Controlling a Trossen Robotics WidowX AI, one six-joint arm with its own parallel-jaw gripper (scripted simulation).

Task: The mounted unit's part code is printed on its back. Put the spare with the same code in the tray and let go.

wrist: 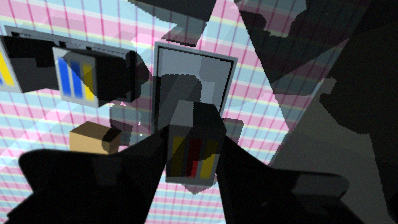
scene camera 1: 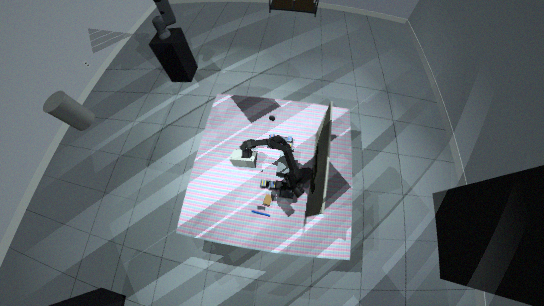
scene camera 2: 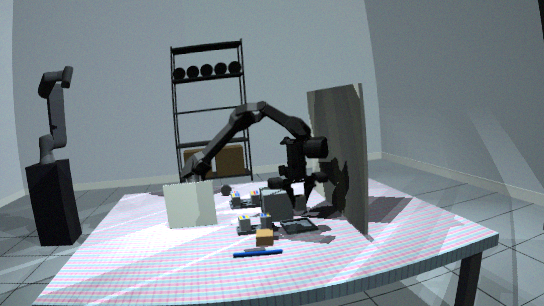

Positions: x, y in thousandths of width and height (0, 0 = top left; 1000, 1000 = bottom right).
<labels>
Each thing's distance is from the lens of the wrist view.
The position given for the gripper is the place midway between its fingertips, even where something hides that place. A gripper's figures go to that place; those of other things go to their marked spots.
gripper (wrist: 486, 583): 11 cm
grey spare (wrist: 494, 592): 7 cm
tan block (wrist: 227, 614): 22 cm
The marked spots on the grey spare and the tan block are 17 cm apart.
</labels>
